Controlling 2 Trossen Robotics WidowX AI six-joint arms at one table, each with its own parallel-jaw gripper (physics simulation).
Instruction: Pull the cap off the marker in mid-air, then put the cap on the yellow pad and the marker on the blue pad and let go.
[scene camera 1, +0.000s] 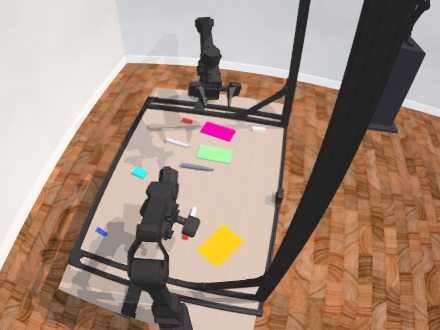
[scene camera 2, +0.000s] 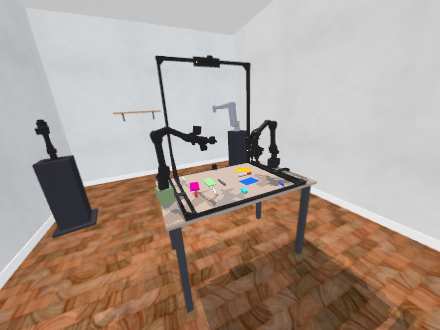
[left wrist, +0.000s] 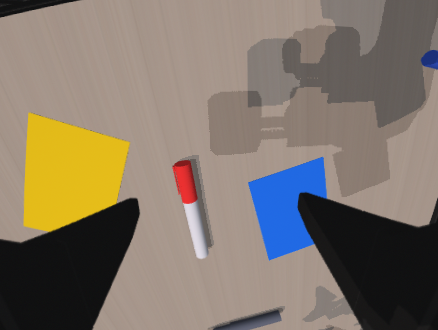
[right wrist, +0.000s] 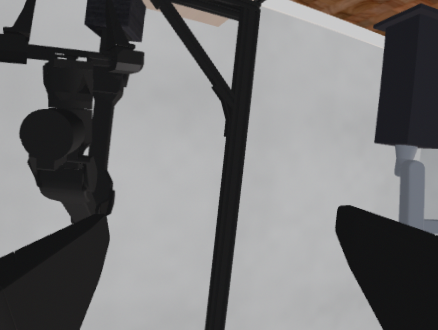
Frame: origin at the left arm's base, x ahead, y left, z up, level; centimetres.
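Seen in the pictures: left gripper, fingertip midpoint: (scene camera 1: 171, 226) (scene camera 2: 254, 160) (left wrist: 219, 203); right gripper, fingertip midpoint: (scene camera 1: 217, 107) (right wrist: 223, 223); left arm's base at its link origin: (scene camera 1: 172, 318) (scene camera 2: 273, 158); right arm's base at its link origin: (scene camera 1: 205, 82) (scene camera 2: 163, 187).
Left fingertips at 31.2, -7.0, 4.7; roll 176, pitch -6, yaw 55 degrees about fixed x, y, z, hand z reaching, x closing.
Note:
Offsets run from my left fingertips to a thing's top centre, as dx, dy, dz.
The marker @[+6.7, -6.7, -11.7] (left wrist: 197, 230) (scene camera 1: 193, 212) lies on the table with its red cap @[+2.6, -4.6, -11.6] (left wrist: 185, 182) (scene camera 1: 185, 237) on. The flat yellow pad @[-5.1, -15.6, -13.4] (left wrist: 72, 170) (scene camera 1: 220, 245) (scene camera 2: 243, 170) lies on one side of it. The blue pad @[+16.8, +3.7, -13.4] (left wrist: 280, 210) (scene camera 2: 249, 181) lies on the other side; the left arm hides it in scene camera 1. My left gripper (left wrist: 219, 203) is open and empty, pointing down above the marker, which shows between its fingertips in the left wrist view. My right gripper (right wrist: 223, 223) (scene camera 1: 218, 104) is open and empty, raised at the far end of the table, away from the marker.
A dark pen @[+32.0, -15.6, -11.6] (scene camera 1: 197, 167) (scene camera 2: 222, 182), green pad @[+37.7, -24.5, -12.7] (scene camera 1: 214, 154), magenta pad @[+51.1, -29.4, -12.7] (scene camera 1: 218, 131), white pen @[+48.4, -9.6, -11.8] (scene camera 1: 177, 142), red block @[+61.5, -16.7, -11.4] (scene camera 1: 187, 120), white block @[+46.8, -48.4, -11.3] (scene camera 1: 258, 129), cyan block @[+35.7, +9.8, -12.0] (scene camera 1: 139, 172) and blue piece @[+9.7, +29.4, -11.4] (scene camera 1: 102, 231) lie on the table. A black frame (scene camera 1: 283, 165) borders it.

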